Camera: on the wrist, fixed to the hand. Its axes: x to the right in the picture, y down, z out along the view.
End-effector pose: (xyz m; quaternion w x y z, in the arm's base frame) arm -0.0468 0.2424 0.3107 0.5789 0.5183 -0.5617 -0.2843
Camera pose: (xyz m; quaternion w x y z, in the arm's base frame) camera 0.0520 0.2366 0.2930 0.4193 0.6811 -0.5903 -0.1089
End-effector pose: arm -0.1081 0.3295 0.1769 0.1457 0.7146 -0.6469 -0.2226
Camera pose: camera -0.0249 0.3083 0.2293 0.0476 -0.7463 0.6639 0.0107
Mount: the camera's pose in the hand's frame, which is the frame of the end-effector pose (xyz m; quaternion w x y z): 0.0195 -0.0430 -0.0888 0.9582 0.2836 0.0310 -0.0205
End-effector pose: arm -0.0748 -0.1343 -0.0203 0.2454 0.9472 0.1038 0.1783
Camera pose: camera -0.0962 -0.0539 0.0362 0.0330 -0.9696 -0.1771 -0.1657
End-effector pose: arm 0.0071 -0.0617 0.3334 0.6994 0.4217 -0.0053 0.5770
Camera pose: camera 0.0060 0.0078 0.2607 0.5626 0.5847 0.1889 0.5531
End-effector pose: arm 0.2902 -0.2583 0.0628 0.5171 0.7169 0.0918 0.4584
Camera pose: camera 0.2491 -0.1688 0.0422 0.2987 0.8176 0.2487 0.4249
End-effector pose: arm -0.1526 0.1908 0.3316 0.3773 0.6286 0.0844 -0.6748
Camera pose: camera -0.1079 0.2653 0.2810 0.1668 0.7285 -0.0859 -0.6588
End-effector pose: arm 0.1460 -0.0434 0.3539 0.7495 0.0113 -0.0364 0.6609
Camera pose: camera 0.1946 -0.0237 0.2681 0.7297 0.2036 0.1760 0.6286
